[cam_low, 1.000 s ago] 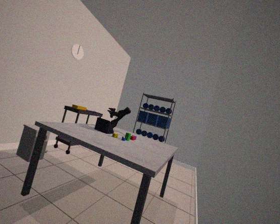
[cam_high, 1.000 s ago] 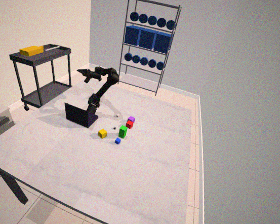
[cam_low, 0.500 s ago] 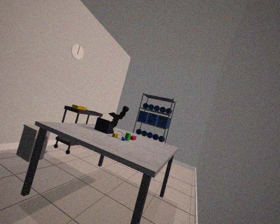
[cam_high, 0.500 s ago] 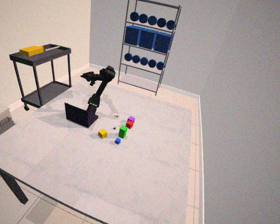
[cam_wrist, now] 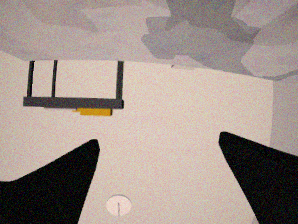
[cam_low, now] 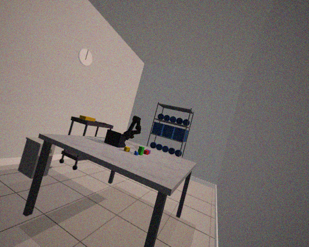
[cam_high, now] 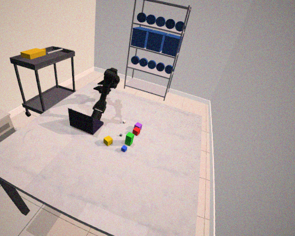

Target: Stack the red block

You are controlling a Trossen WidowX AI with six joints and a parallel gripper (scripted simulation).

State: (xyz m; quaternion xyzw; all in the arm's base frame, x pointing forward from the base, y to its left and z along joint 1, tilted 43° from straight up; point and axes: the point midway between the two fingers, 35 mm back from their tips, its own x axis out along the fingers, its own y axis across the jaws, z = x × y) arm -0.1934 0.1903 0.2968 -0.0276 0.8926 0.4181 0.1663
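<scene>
My gripper tip is now 55 cm short of the red block, 25 cm to the left of it and 11 cm above it. Round my gripper tip: purple block (54 cm ahead, 20 cm to the right, 11 cm below); small blue block (54 cm ahead, 46 cm to the right, 12 cm below); yellow block (46 cm to the right, 42 cm ahead, 11 cm below).
</scene>
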